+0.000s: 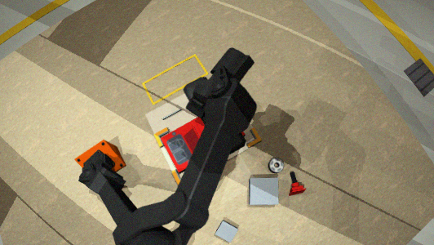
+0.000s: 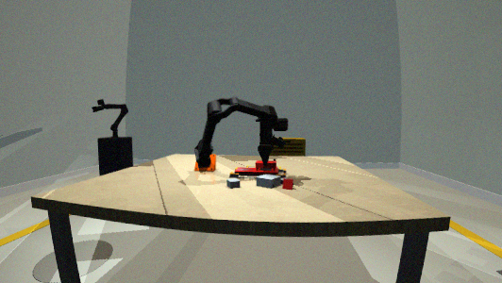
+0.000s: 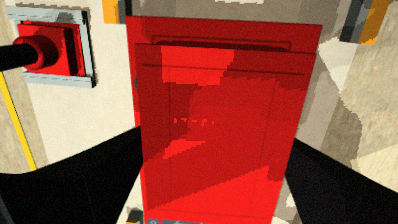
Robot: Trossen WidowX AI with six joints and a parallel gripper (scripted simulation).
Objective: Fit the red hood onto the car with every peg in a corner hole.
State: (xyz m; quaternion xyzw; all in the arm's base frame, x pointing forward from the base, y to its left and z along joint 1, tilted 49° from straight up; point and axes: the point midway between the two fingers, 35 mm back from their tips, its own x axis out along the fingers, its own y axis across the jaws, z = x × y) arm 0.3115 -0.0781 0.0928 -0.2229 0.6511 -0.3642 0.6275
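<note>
The red hood is right at my gripper tip. Also, from my gripper tip: pale jig plate (20 mm behind, 20 mm to the left, 40 mm below); then grey engine block (10 mm to the left, 30 mm below).
</note>
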